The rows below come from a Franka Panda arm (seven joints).
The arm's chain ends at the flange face. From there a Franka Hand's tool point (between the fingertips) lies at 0.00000 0.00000 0.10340 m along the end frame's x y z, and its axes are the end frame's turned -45 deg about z.
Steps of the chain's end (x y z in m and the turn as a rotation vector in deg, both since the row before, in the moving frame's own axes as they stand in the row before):
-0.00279, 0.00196, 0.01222, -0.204, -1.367, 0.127
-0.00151, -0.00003, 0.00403, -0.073, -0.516, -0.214
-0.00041, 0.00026, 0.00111, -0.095, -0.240, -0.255
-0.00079, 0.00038, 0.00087, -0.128, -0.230, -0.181
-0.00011, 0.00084, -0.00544, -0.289, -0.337, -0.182
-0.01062, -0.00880, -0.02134, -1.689, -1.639, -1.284
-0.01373, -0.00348, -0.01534, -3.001, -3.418, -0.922
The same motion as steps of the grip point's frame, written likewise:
-0.00536, -0.00207, 0.01219, 0.822, -1.111, 0.127
-0.00180, -0.00165, 0.00403, 0.313, -0.416, -0.214
-0.00090, -0.00029, 0.00111, 0.103, -0.237, -0.255
-0.00128, -0.00042, 0.00087, 0.072, -0.253, -0.181
-0.00147, 0.00046, -0.00544, 0.034, -0.443, -0.182
-0.00553, -0.01362, -0.02143, -0.035, -2.353, -1.284
-0.01543, -0.01263, -0.01567, 0.295, -4.539, -0.922

